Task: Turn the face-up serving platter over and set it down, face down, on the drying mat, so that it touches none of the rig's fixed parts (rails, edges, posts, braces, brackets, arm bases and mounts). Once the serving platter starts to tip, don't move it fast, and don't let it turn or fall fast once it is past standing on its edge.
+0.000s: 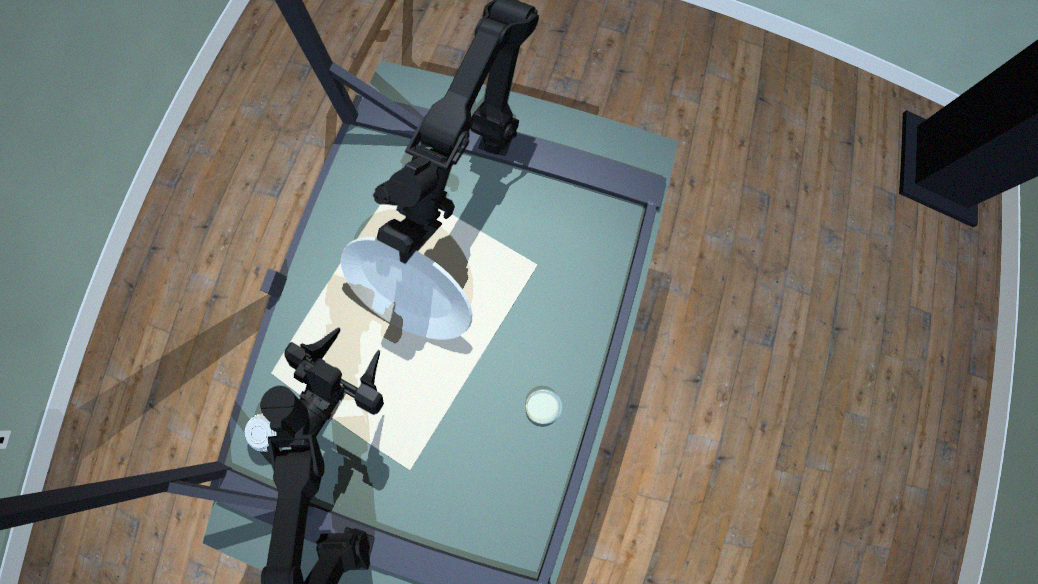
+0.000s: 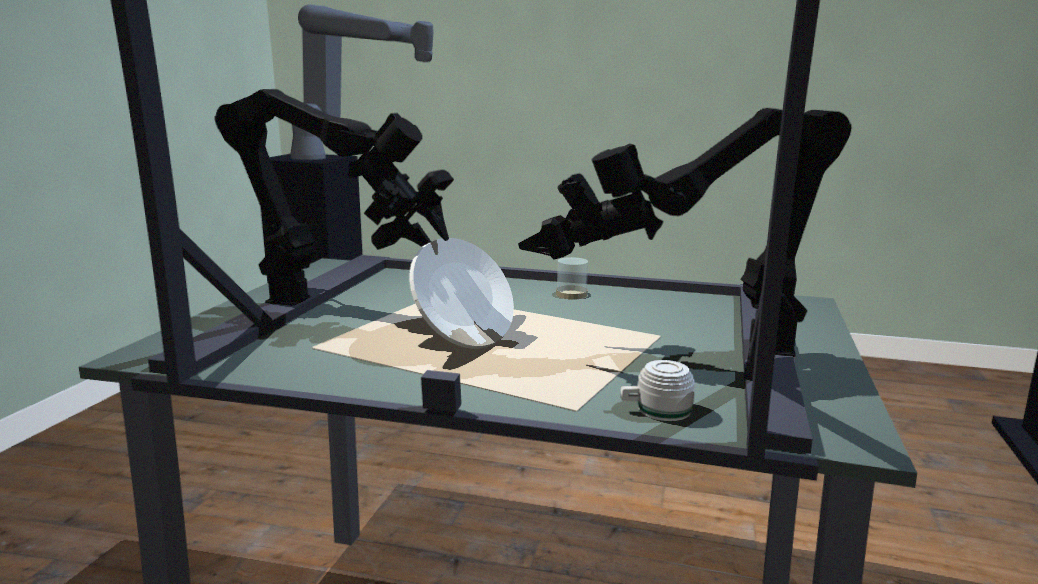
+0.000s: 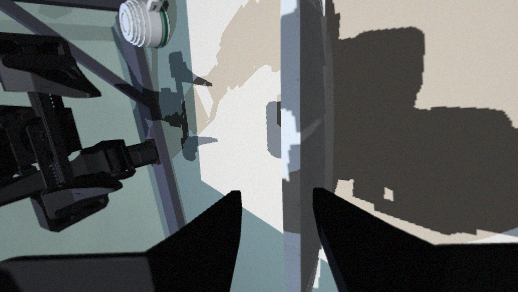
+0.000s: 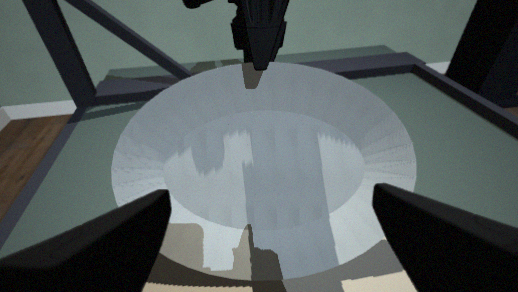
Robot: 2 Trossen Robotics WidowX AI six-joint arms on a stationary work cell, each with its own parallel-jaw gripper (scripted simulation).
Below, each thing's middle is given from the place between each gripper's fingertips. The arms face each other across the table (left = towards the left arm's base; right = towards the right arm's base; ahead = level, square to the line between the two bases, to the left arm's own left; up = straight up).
Labels:
Now: the white oval serving platter [image 2: 460, 291] 110 mm below my left hand [image 2: 441, 246], 60 mm to the right of it and 10 mm behind it. Also, from my left hand: white ribbed mug [image 2: 665, 391] 450 mm to the right, 210 mm behind, 160 mm below.
Right now my right hand [image 1: 359, 339] is 30 mm short of the white oval serving platter, 160 mm to the right of it and 120 mm above it. The rest, counted from my right hand: white ribbed mug: 180 mm behind, 220 mm to the right, 170 mm below.

